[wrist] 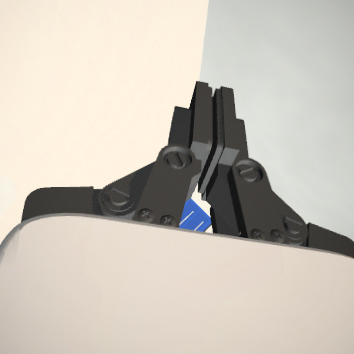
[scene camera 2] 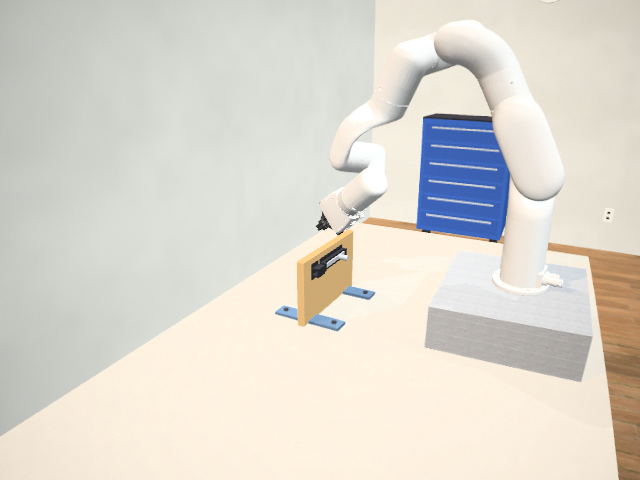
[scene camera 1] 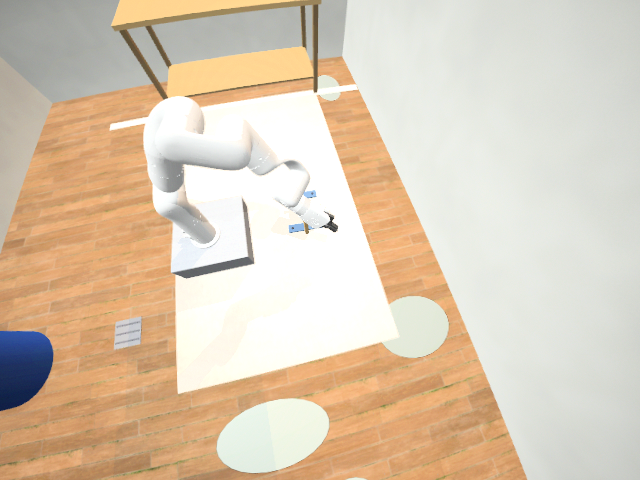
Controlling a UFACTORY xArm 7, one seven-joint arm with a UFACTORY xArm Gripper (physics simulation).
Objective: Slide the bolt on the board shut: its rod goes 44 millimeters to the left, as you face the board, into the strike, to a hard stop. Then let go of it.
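Pixels of known places: gripper, fingertip midpoint: (wrist: 205, 109) (scene camera 2: 320, 226) (scene camera 1: 336, 229); arm's base, origin of the base link: (scene camera 2: 519, 282) (scene camera 1: 206, 235).
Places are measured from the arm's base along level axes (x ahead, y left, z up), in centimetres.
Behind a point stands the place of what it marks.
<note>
The upright wooden board (scene camera 2: 326, 294) {x 41.0, y 17.9, z -7.3 cm} has a black bolt housing on its face towards the robot's base in scene camera 2. A light rod with a pale handle (scene camera 2: 344, 256) {x 38.8, y 13.6, z 1.9 cm} lies along it, and a black block (scene camera 2: 317, 270) {x 38.4, y 25.1, z 2.2 cm} sits at the housing's near end. The size of any gap between rod and strike is too small to tell. In scene camera 1 the board (scene camera 1: 306, 228) {x 43.8, y 3.0, z -4.6 cm} is mostly hidden under the arm. My gripper (scene camera 1: 333, 225) {x 56.8, y -1.3, z 2.2 cm} (scene camera 2: 322, 223) {x 56.8, y -1.3, z 2.2 cm} (wrist: 205, 109) {x 56.8, y -1.3, z 2.2 cm} is shut and empty, above the board's top edge and on the side away from the bolt. The bolt does not show in the wrist view.
Blue feet (scene camera 1: 295, 228) {x 38.2, y 6.0, z -10.3 cm} (scene camera 2: 330, 322) {x 35.3, y 24.3, z -10.3 cm} carry the board on the pale table top (scene camera 1: 289, 330) {x 34.6, y -40.6, z -11.1 cm} (scene camera 2: 248, 403) {x 30.9, y 55.9, z -11.1 cm}. The grey base block (scene camera 1: 227, 232) {x 9.2, y 0.9, z 0.0 cm} (scene camera 2: 506, 335) {x -2.4, y 17.7, z -4.2 cm} stands on the bolt's side. A grey wall (scene camera 1: 516, 206) (scene camera 2: 155, 155) rises beyond the table's other side. A blue drawer cabinet (scene camera 2: 460, 180) stands behind.
</note>
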